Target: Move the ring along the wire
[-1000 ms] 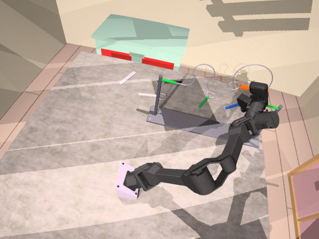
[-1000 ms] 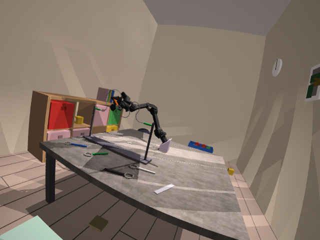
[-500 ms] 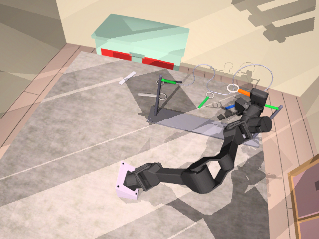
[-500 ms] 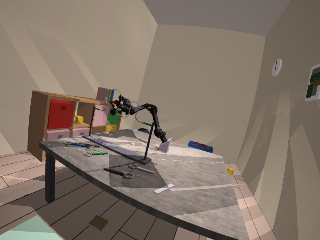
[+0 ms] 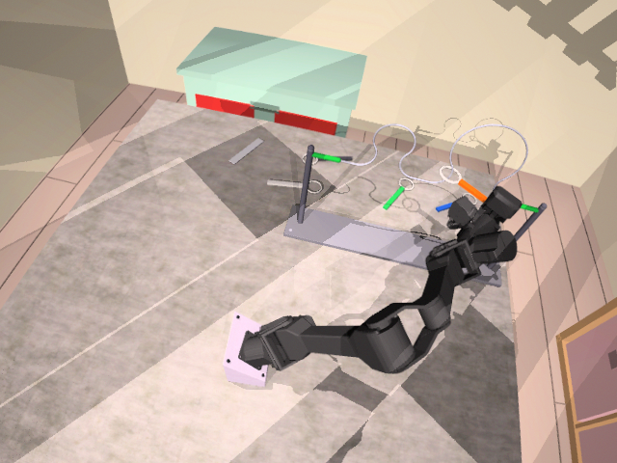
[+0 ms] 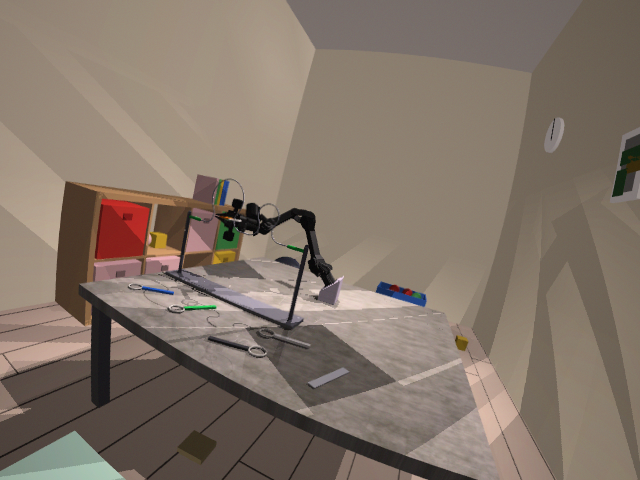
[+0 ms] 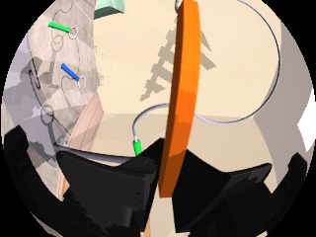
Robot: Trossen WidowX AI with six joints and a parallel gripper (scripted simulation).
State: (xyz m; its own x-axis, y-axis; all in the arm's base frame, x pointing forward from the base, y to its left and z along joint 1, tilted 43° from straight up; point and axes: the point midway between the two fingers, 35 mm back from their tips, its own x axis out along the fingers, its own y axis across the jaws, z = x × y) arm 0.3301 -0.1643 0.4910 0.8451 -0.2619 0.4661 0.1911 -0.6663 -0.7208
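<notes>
Right now my gripper tip is 90 mm to the right of the ring with orange handle and 10 mm short of it. From my gripper tip the other things lie so: flat white strip (690 mm to the left, 300 mm below, 300 mm ahead).
</notes>
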